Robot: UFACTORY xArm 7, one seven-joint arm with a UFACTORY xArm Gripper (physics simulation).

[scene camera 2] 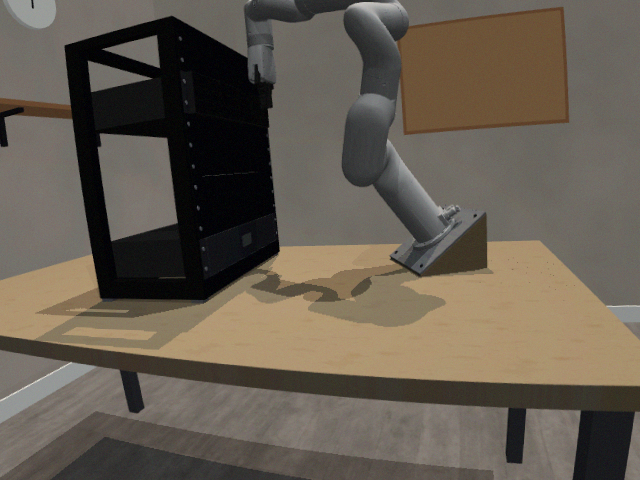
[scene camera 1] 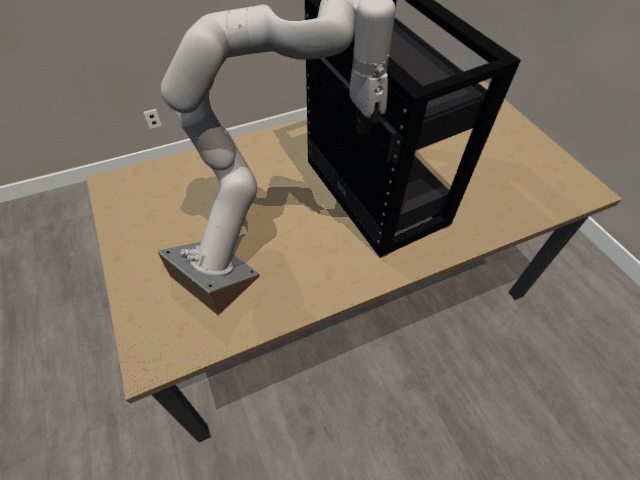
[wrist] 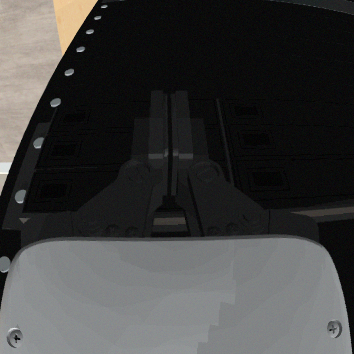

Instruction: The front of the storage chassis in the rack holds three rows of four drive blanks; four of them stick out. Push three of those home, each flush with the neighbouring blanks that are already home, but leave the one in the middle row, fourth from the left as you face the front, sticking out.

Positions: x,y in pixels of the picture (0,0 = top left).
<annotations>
A black rack shows in scene camera 2, in scene camera 1 and in the wrist view [267,86]. The same spot on the black rack: [scene camera 1: 383,187] is [scene camera 2: 267,163].
</annotations>
